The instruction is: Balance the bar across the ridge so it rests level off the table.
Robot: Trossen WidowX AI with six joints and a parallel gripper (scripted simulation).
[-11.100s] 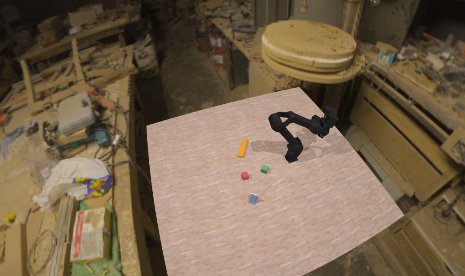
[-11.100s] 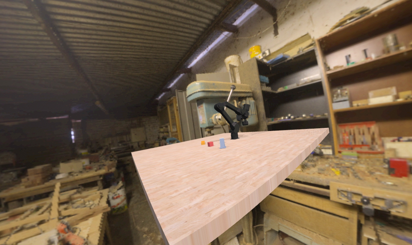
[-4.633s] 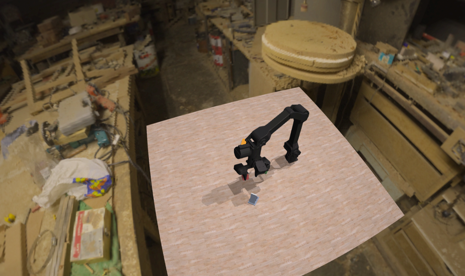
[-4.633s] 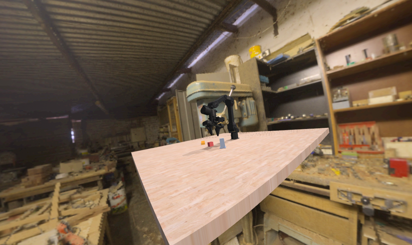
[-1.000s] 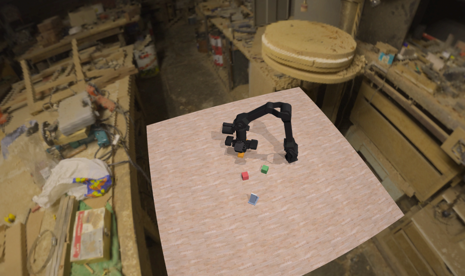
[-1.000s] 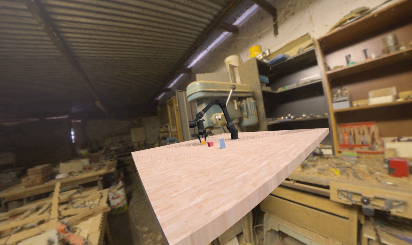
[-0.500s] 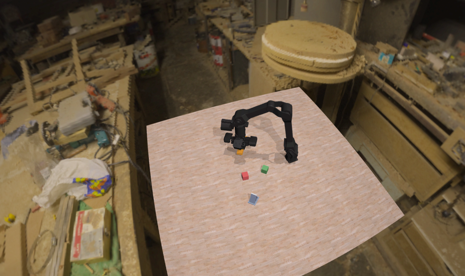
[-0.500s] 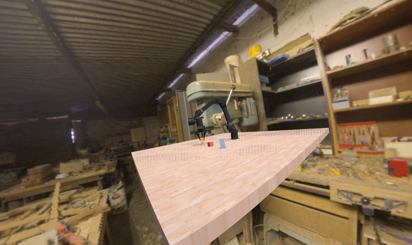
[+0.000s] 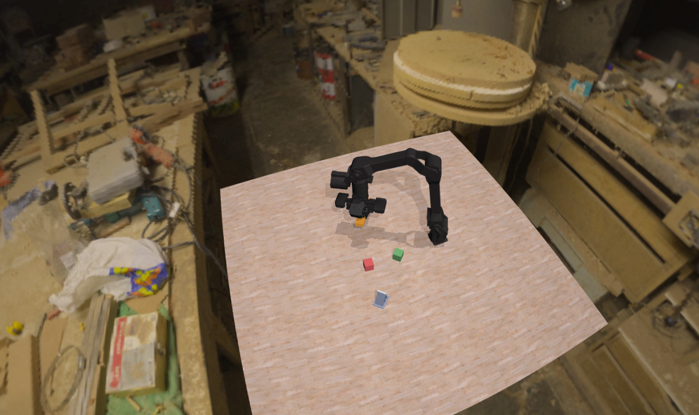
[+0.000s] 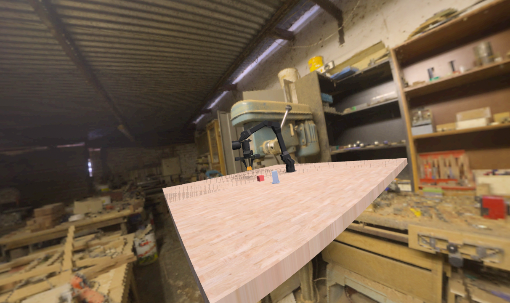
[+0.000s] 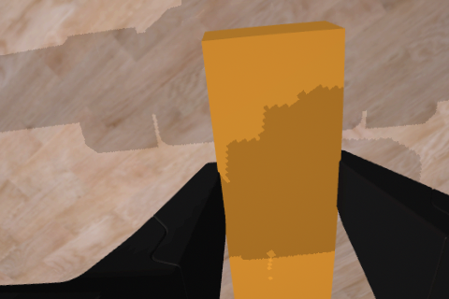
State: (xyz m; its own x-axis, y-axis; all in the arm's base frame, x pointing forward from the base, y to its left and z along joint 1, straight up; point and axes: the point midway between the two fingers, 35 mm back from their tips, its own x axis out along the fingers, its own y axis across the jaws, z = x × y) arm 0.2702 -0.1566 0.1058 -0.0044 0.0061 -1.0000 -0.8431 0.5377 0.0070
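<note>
The red cube lies 40 mm ahead of my gripper tip, 180 mm to the left of it and 50 mm below it. Also, from my gripper tip: orange bar: 20 mm behind, 20 mm to the right; then green cube: 80 mm behind, 180 mm to the left, 50 mm below.
</note>
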